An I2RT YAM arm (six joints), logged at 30 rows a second.
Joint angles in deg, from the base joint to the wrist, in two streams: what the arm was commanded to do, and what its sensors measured. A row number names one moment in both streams.
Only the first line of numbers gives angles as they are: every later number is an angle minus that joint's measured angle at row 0.
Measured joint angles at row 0:
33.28, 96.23, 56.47, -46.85, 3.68, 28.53
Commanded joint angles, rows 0 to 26:
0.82, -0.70, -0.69, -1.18, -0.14, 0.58
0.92, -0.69, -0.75, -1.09, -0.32, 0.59
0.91, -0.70, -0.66, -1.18, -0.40, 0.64
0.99, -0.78, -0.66, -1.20, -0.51, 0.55
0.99, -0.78, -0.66, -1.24, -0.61, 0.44
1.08, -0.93, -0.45, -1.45, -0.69, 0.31
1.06, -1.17, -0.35, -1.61, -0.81, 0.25
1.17, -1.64, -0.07, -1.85, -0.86, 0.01
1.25, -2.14, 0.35, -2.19, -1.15, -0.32
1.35, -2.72, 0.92, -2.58, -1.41, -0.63
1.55, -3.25, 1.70, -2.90, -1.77, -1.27
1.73, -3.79, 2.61, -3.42, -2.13, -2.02
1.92, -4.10, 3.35, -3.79, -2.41, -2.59
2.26, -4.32, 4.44, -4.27, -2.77, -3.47
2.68, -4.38, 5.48, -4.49, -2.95, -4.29
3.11, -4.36, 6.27, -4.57, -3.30, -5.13
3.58, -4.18, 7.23, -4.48, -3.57, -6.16
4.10, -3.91, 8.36, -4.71, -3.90, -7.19
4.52, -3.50, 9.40, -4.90, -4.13, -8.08
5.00, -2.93, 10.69, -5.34, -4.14, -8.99
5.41, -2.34, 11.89, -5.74, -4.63, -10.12
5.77, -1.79, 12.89, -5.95, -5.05, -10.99
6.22, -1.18, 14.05, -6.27, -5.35, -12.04
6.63, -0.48, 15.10, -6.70, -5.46, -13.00
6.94, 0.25, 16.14, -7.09, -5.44, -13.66
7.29, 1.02, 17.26, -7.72, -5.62, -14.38
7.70, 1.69, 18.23, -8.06, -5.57, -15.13
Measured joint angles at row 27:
6.82, -0.62, 15.80, -4.81, -4.72, -11.14
